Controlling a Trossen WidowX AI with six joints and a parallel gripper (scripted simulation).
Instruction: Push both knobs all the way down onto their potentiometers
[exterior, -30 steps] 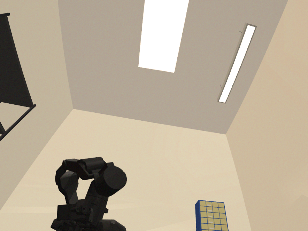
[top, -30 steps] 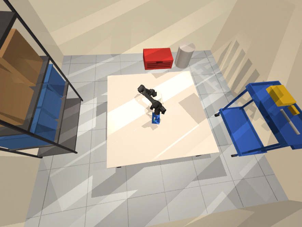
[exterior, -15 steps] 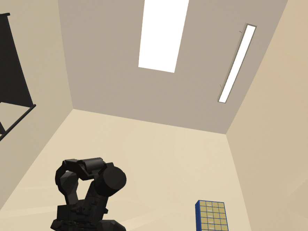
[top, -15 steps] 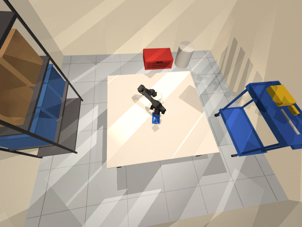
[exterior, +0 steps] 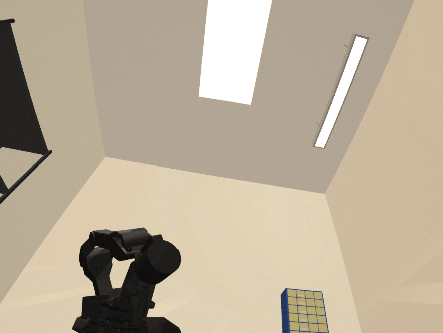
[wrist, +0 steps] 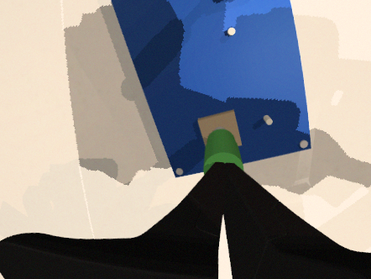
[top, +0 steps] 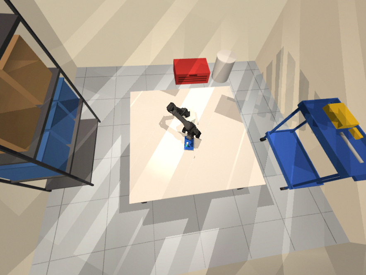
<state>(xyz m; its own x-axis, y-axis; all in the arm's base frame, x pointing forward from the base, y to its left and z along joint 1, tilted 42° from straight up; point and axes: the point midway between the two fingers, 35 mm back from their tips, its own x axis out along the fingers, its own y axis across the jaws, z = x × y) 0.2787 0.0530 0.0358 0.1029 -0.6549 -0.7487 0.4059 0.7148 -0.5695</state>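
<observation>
Right now my gripper tip is 20 mm above the green knob. From my gripper tip the other things lie so: potentiometer with knob 80 mm ahead, 40 mm to the right, 10 mm below.
</observation>
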